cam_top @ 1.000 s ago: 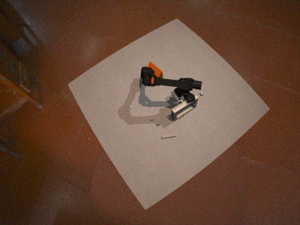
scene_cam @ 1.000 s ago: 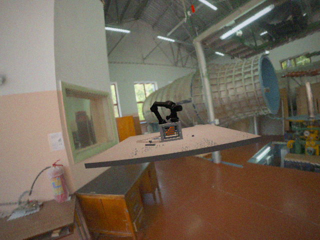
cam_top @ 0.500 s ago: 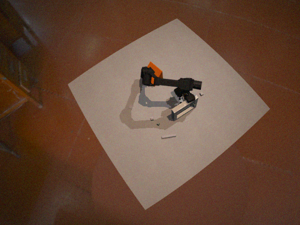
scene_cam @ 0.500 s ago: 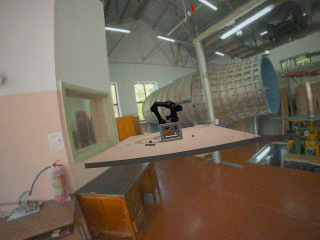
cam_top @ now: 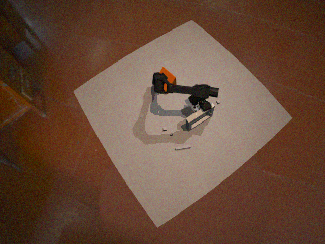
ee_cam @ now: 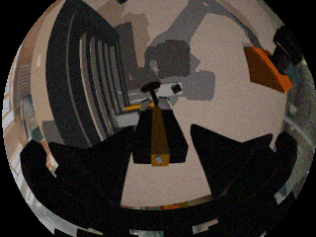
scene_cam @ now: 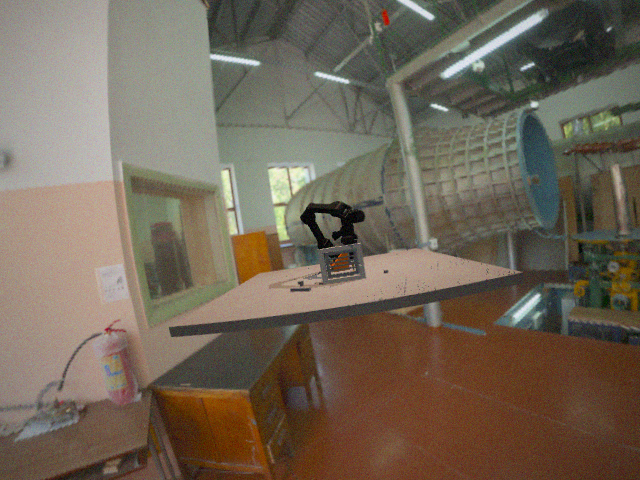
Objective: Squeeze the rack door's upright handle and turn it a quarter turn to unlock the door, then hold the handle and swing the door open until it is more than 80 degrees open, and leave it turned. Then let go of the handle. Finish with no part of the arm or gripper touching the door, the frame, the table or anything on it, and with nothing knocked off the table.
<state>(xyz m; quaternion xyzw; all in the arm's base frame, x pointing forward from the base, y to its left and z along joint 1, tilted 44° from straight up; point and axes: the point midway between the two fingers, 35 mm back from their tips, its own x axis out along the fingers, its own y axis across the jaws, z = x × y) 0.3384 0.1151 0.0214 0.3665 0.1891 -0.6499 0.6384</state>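
Right now the door handle is 20 mm below my gripper tip and 10 mm to the right of it. Round my gripper tip: thin rod: 270 mm to the right, 140 mm ahead, 100 mm below.
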